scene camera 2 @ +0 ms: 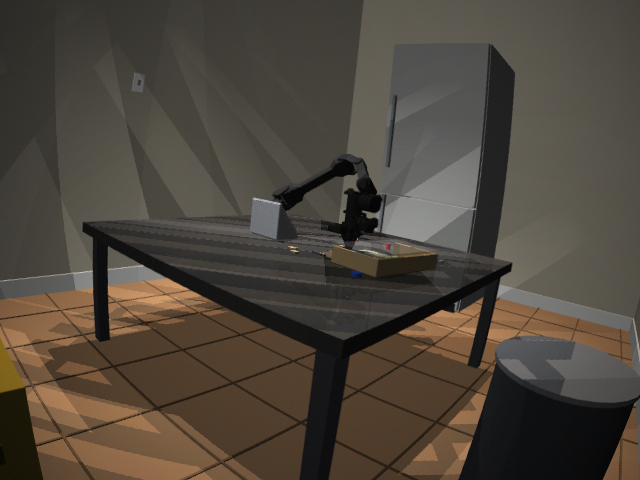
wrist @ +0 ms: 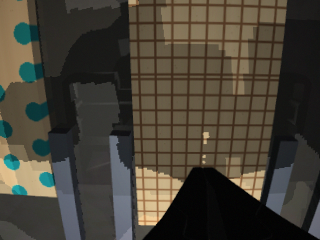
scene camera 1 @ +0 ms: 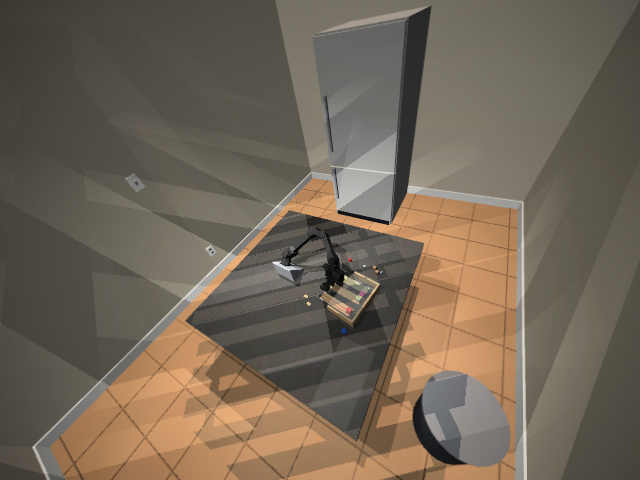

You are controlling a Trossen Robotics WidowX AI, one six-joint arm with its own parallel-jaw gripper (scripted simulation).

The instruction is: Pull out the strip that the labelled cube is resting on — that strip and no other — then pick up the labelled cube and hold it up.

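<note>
What you'd see here is the gripper (scene camera 2: 348, 251), and the wrist view has the gripper as well (wrist: 201, 176).
</note>
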